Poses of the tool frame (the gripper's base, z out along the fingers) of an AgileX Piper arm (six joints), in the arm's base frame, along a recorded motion.
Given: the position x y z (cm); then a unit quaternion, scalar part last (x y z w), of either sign.
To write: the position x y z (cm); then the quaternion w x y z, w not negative. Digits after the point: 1 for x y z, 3 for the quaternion.
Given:
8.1 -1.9 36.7 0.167 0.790 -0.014 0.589
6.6 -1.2 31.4 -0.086 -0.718 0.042 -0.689
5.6 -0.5 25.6 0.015 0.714 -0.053 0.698
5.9 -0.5 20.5 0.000 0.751 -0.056 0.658
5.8 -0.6 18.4 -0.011 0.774 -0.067 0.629
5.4 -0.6 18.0 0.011 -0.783 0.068 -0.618
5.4 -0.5 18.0 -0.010 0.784 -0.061 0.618
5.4 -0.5 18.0 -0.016 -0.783 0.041 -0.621
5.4 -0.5 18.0 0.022 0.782 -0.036 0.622
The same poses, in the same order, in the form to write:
8.1 -1.9 36.7 0.589 0.167 0.790 -0.014
6.6 -1.2 31.4 0.689 0.086 0.718 -0.042
5.6 -0.5 25.6 0.698 0.015 0.714 -0.053
5.9 -0.5 20.5 0.658 0.000 0.751 -0.056
5.8 -0.6 18.4 0.629 -0.011 0.774 -0.067
5.4 -0.6 18.0 0.618 -0.011 0.783 -0.068
5.4 -0.5 18.0 0.618 -0.010 0.784 -0.061
5.4 -0.5 18.0 0.621 0.016 0.783 -0.041
5.4 -0.5 18.0 0.622 0.022 0.782 -0.036

